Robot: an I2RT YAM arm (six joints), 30 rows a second.
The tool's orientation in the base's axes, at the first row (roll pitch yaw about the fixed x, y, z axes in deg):
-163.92 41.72 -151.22
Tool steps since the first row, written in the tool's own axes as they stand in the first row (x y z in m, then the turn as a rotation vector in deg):
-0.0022 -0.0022 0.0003 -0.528 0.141 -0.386
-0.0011 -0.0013 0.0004 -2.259 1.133 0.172
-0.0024 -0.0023 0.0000 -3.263 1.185 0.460
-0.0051 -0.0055 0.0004 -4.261 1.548 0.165
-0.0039 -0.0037 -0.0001 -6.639 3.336 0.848
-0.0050 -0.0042 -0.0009 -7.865 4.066 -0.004
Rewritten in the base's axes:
0.0023 -0.0012 0.0017 0.035 0.296 0.599
0.0014 -0.0008 0.0007 1.256 1.878 1.146
0.0023 -0.0013 0.0021 2.097 2.306 1.597
0.0053 -0.0033 0.0042 2.436 2.983 2.397
0.0036 -0.0020 0.0034 3.927 5.547 3.120
0.0039 -0.0022 0.0048 3.918 6.611 4.396

